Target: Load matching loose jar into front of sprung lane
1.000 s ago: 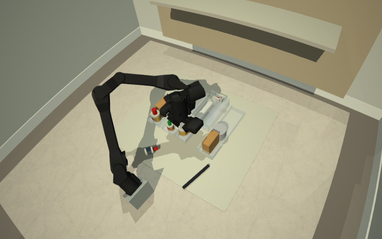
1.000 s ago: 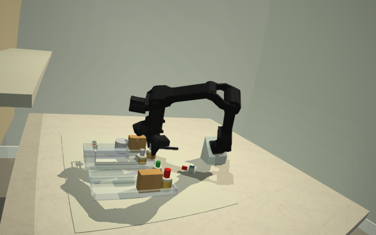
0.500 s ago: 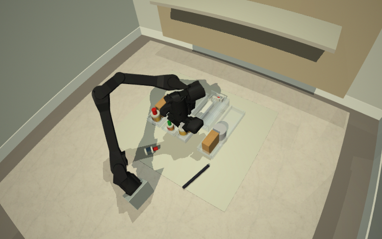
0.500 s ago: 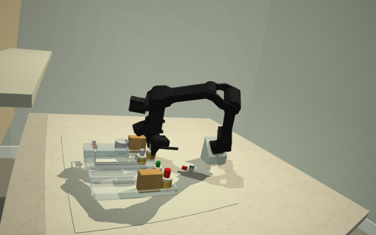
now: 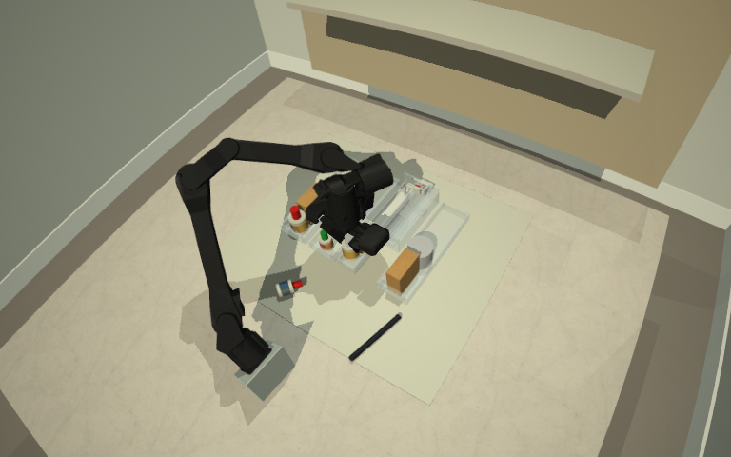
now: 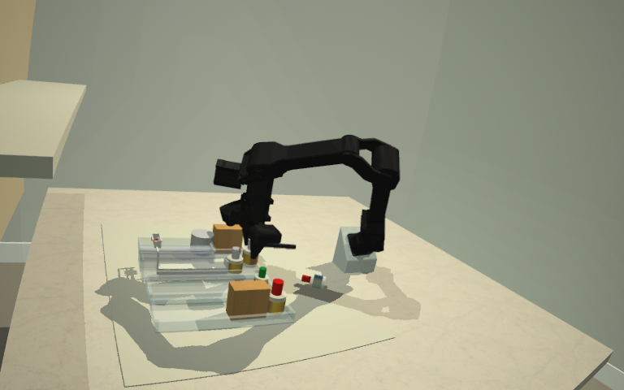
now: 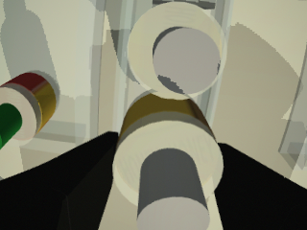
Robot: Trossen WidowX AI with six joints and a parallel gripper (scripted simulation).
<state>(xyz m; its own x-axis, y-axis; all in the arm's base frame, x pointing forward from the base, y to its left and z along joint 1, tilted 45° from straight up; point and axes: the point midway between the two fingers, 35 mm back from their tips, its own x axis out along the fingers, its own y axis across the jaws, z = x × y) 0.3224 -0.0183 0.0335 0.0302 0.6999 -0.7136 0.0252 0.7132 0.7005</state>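
Now: the clear sprung lane 140 mm ahead of my gripper tip, 40 mm below it and 30 mm to the right of it. Round my gripper tip: grey cylinder (130 mm to the right, 90 mm ahead, 30 mm below); then pusher plate (140 mm ahead, 30 mm to the right, 10 mm below); then black bar (160 mm to the right, 130 mm behind, 50 mm below).
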